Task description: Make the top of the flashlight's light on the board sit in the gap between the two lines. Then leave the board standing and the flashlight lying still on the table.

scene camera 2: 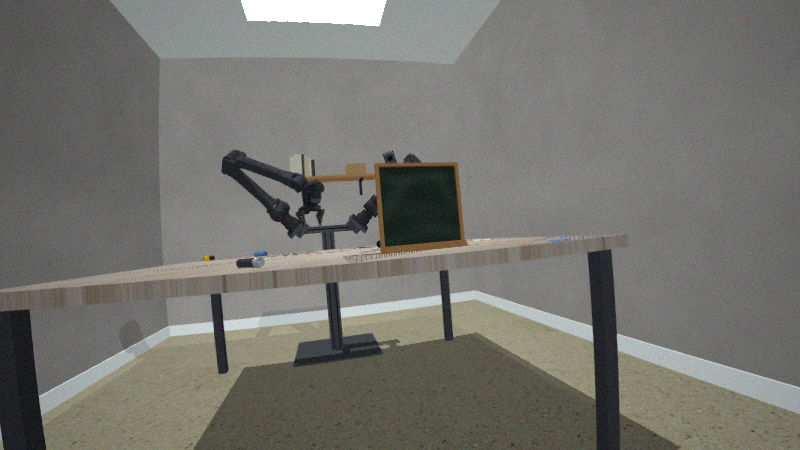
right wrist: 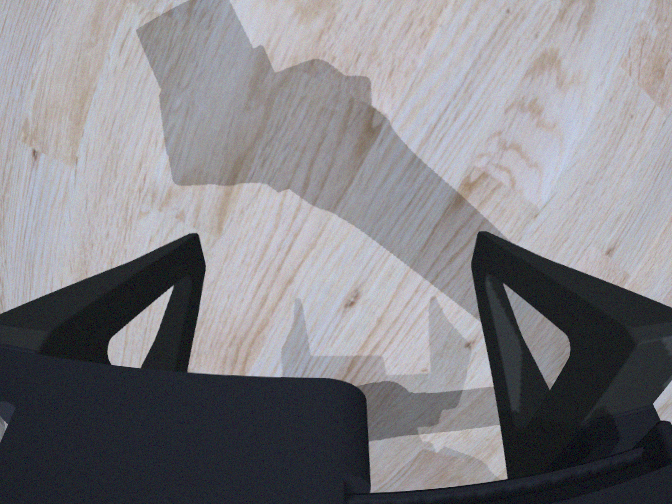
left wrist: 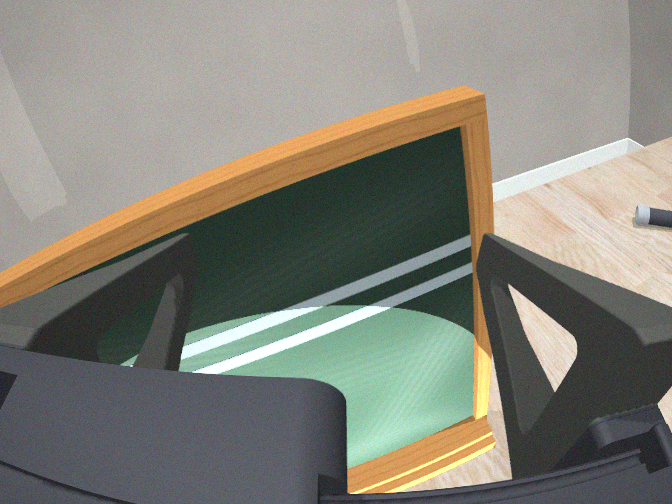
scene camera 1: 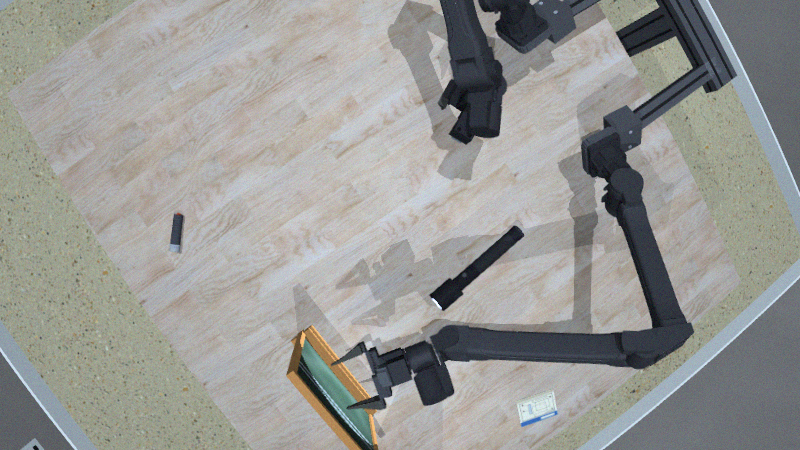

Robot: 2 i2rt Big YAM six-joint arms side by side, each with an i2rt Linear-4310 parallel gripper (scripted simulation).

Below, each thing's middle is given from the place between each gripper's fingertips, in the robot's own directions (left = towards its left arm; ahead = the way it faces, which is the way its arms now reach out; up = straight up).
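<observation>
My left gripper is 14 cm above the orange-framed green board [scene camera 2: 419, 206], 6 cm to the right of it and 6 cm short of it. Counted from that same left hand, the black flashlight [scene camera 1: 445, 295] is 26 cm below, 40 cm behind and 5 cm to the left.
My right hand is 12 cm above the black flashlight, 17 cm short of it and 36 cm to the right of it. From my right hand, the orange-framed green board is 38 cm to the left and 63 cm ahead.
</observation>
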